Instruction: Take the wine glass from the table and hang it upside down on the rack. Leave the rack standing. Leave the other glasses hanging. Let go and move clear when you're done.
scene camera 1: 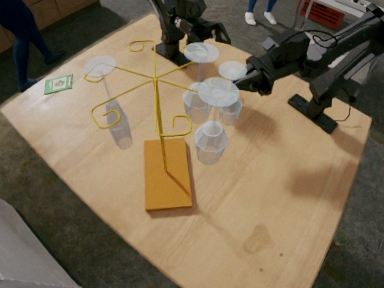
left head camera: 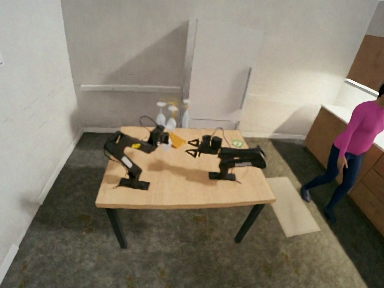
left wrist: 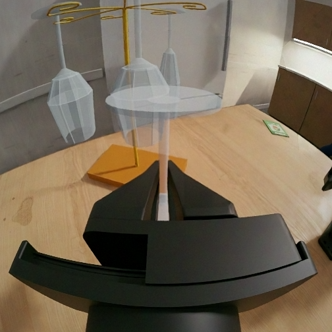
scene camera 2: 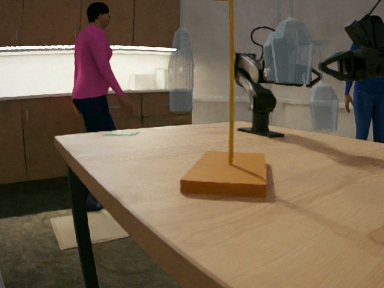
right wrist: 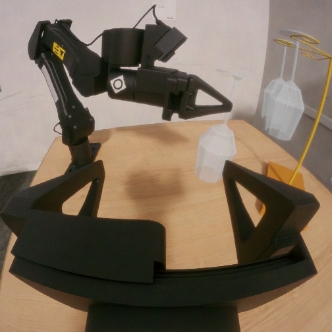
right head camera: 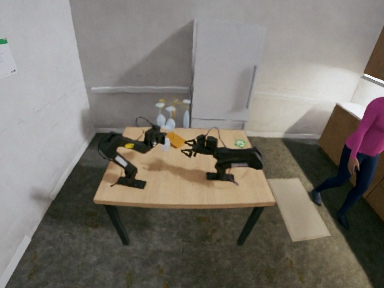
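Seen in the pictures: left gripper, fingertip midpoint: (left head camera: 168, 133) (scene camera 2: 319, 66) (right head camera: 166, 133); right gripper, fingertip midpoint: (scene camera 1: 219, 47) (left head camera: 186, 146) (scene camera 2: 309, 74) (right head camera: 182, 146); left arm's base, origin of the base link: (scene camera 1: 312, 113) (left head camera: 134, 184) (right head camera: 131, 183); right arm's base, origin of the base link: (scene camera 1: 172, 55) (left head camera: 222, 176) (scene camera 2: 260, 133) (right head camera: 220, 177).
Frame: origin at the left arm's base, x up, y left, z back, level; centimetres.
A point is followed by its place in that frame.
Observation:
The wine glass (scene camera 1: 231, 112) @(x 14.1, y -13.3, z -35.1 cm) (scene camera 2: 323, 109) @(x 12.0, y -13.6, z -35.4 cm) (right wrist: 215, 152) hangs upside down in the air, bowl down and base up, beside the rack. My left gripper (left wrist: 163, 166) (right wrist: 231, 106) is shut on its stem, below the base. The rack (scene camera 1: 167, 185) @(x 2.0, y -12.6, z -58.7 cm) (scene camera 2: 231, 105) @(x 12.4, y -16.2, z -56.4 cm) (left wrist: 117, 164) stands upright, with a yellow post and curled hooks on an orange block. Three other glasses (scene camera 1: 211, 145) (scene camera 1: 195, 105) @(x 24.2, y -14.8, z -47.6 cm) (scene camera 1: 120, 130) @(x 19.3, y -23.6, z -62.5 cm) hang upside down on it; bare hooks show in scene camera 1. The held glass is apart from the rack. My right gripper (left head camera: 189, 147) @(x 20.4, y -30.8, z -22.4 cm) (right head camera: 185, 148) @(x 20.4, y -30.8, z -22.4 cm) (right wrist: 163, 166) is open and empty.
The table (scene camera 1: 265, 195) @(x 0.0, y 7.6, z -39.4 cm) carries both arms and the rack. The hanging glasses (left wrist: 72, 105) (left wrist: 170, 70) are close to the held glass in the left wrist view. A green card (scene camera 1: 58, 84) @(x 0.3, y -76.3, z -65.3 cm) (left wrist: 276, 128) lies near the table edge. A person in pink (left head camera: 361, 125) stands beyond the table.

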